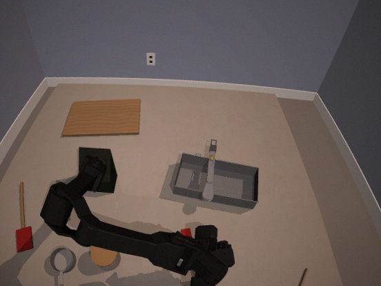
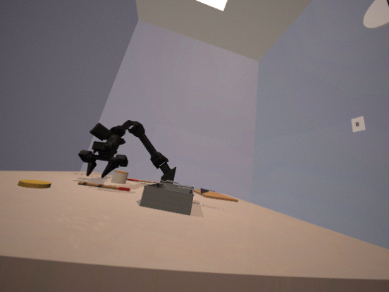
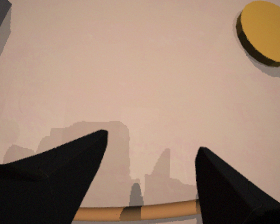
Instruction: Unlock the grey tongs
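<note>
Now: gripper tip 39 cm to the right of the yellow lock piece, 3 cm past it and 2 cm below it. From my gripper tip the other things lie so: grey roasting tin: 32 cm to the left, 2 cm below; then wooden board: 60 cm to the left, 56 cm behind, 4 cm below.
</note>
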